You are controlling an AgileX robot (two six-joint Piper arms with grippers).
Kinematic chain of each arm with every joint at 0, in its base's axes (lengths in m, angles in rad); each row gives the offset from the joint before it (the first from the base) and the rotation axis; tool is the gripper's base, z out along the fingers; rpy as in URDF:
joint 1: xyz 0 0 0.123 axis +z
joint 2: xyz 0 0 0 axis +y
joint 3: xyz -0.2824 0 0.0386 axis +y
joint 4: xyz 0.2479 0 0.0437 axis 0.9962 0 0.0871
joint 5: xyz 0 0 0 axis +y
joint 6: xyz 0.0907 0 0.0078 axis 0.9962 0 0.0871
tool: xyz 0 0 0 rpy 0 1.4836 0
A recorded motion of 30 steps. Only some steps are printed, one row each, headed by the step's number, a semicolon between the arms.
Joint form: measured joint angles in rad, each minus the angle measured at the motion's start. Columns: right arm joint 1, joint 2, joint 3, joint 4, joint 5, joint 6; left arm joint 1, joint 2, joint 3, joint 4, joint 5, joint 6.
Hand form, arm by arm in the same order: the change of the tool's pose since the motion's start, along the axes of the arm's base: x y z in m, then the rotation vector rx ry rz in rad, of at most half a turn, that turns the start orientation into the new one. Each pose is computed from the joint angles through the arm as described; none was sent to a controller.
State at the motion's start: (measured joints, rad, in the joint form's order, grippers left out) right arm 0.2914 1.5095 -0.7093 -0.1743 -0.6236 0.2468; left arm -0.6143 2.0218 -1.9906 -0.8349 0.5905 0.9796
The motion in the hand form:
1: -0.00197 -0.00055 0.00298 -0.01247 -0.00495 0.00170; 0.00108 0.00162 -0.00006 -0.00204 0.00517 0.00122
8: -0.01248 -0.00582 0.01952 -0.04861 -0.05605 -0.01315; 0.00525 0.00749 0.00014 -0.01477 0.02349 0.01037
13: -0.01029 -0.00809 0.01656 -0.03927 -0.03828 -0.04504; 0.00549 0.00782 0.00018 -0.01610 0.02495 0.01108
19: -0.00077 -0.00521 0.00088 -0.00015 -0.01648 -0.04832; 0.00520 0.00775 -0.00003 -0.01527 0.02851 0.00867
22: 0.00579 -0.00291 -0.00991 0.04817 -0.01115 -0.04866; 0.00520 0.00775 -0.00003 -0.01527 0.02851 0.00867
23: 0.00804 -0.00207 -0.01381 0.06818 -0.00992 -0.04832; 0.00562 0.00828 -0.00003 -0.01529 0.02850 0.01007
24: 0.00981 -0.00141 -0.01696 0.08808 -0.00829 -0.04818; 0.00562 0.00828 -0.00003 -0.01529 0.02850 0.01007
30: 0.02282 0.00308 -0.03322 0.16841 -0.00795 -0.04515; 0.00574 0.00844 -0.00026 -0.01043 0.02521 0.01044
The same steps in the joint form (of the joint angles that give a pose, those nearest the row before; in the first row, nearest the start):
1: 0.0000 -0.0140 0.0007 -0.0040 0.0133 -0.0089; 0.0049 0.0000 0.0000 -0.0048 0.0046 0.0000
8: -0.0017 -0.0860 0.0111 0.0190 0.0426 -0.0736; 0.0224 0.0000 0.0000 -0.0243 0.0152 -0.0022
13: -0.0016 -0.0772 0.0111 0.0747 0.0492 -0.1031; 0.0234 0.0000 0.0000 -0.0259 0.0156 -0.0026
19: -0.0017 -0.0078 0.0111 0.0826 -0.0137 -0.0689; 0.0234 0.0000 0.0000 -0.0259 0.0196 -0.0043
22: -0.0017 0.0450 0.0111 0.0843 -0.0790 -0.0264; 0.0234 0.0000 0.0000 -0.0259 0.0196 -0.0043
23: -0.0016 0.0643 0.0111 0.0843 -0.1045 -0.0085; 0.0248 0.0000 0.0000 -0.0259 0.0196 -0.0043
24: -0.0017 0.0801 0.0111 0.0843 -0.1261 0.0096; 0.0248 0.0000 0.0000 -0.0259 0.0196 -0.0043
30: -0.0017 0.1746 -0.0097 0.0843 -0.2295 0.0793; 0.0248 0.0000 0.0000 -0.0200 0.0196 -0.0044

